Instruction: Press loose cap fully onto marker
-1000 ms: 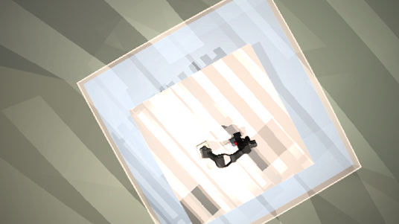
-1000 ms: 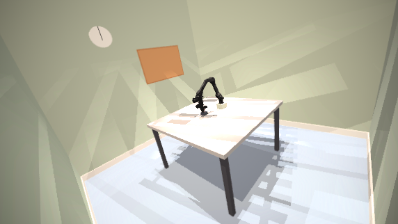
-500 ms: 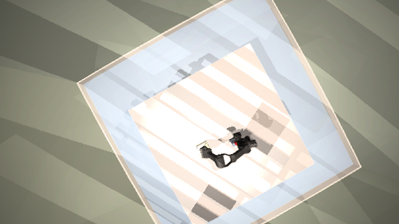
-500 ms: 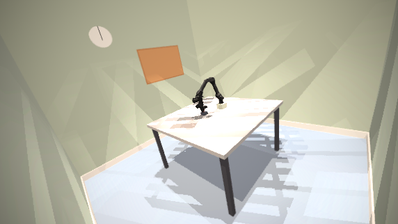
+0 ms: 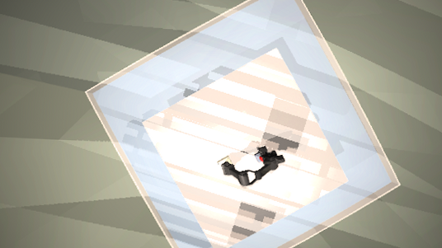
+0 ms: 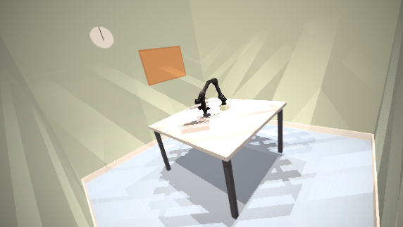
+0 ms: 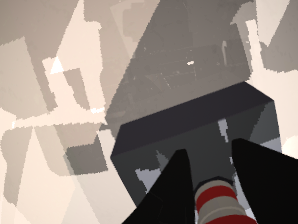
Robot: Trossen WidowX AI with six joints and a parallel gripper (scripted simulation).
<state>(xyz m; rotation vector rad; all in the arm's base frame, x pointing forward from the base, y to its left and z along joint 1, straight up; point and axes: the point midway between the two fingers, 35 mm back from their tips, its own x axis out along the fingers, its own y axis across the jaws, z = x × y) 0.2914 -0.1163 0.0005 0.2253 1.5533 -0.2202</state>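
The red cap is 2 cm behind my gripper tip, 1 cm to the left of it and 5 cm above it. The rest, counted from my gripper tip: holder block: 2 cm behind, 1 cm to the left, 2 cm below.
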